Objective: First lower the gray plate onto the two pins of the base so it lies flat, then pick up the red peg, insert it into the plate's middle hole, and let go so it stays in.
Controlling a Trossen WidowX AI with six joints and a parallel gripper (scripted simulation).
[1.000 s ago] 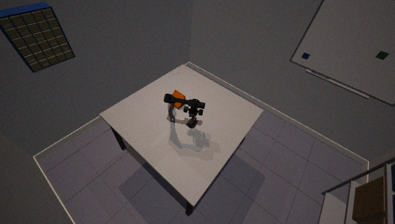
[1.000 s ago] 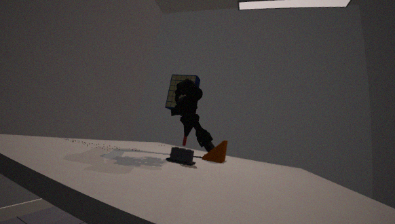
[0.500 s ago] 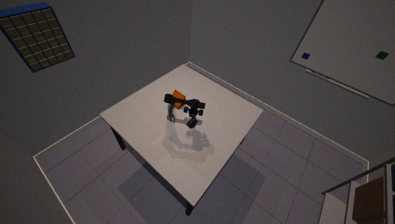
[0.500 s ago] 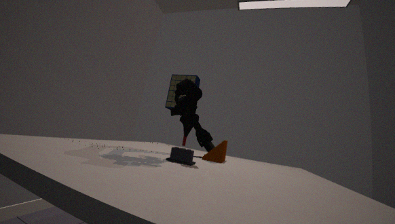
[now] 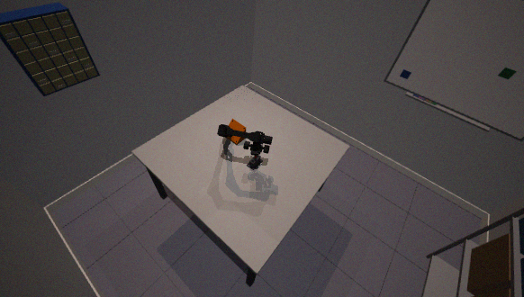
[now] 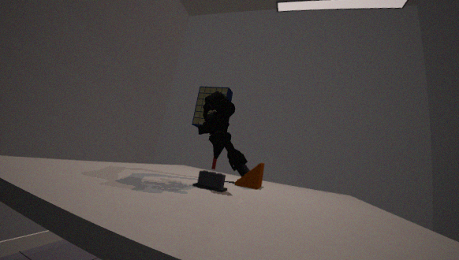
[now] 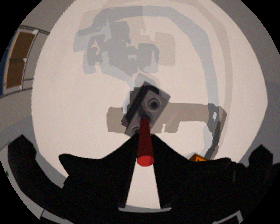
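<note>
Now: the dark block 7 cm below my gripper tip. The rest, counted from my gripper tip: red peg: right at my gripper tip.
</note>
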